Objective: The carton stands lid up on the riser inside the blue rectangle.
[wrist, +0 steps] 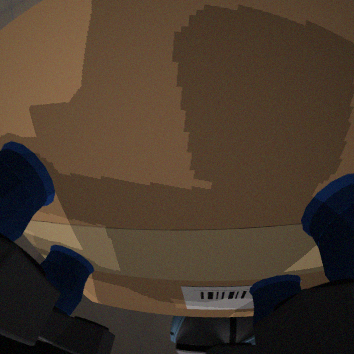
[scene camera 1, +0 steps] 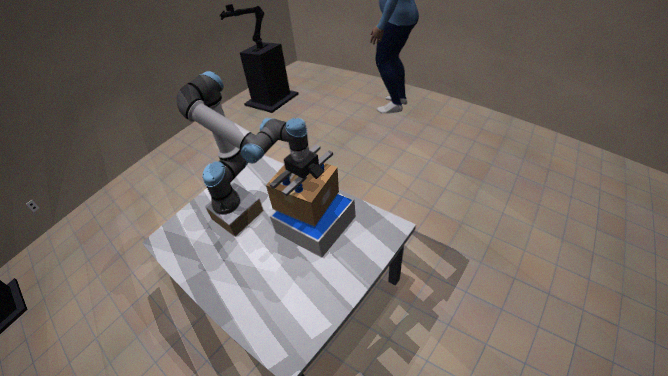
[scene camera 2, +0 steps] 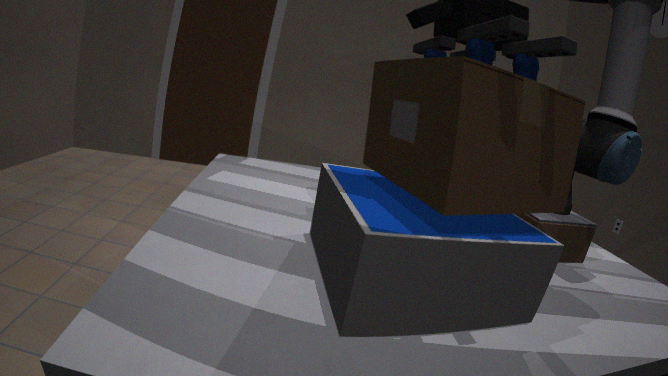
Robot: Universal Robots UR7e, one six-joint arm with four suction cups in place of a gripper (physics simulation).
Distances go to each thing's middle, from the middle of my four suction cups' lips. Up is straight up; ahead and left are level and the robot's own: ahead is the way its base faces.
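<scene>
The brown carton (scene camera 2: 464, 137) is what I measure from here: my suction cup is 90 mm above it, and 10 mm past it.
</scene>
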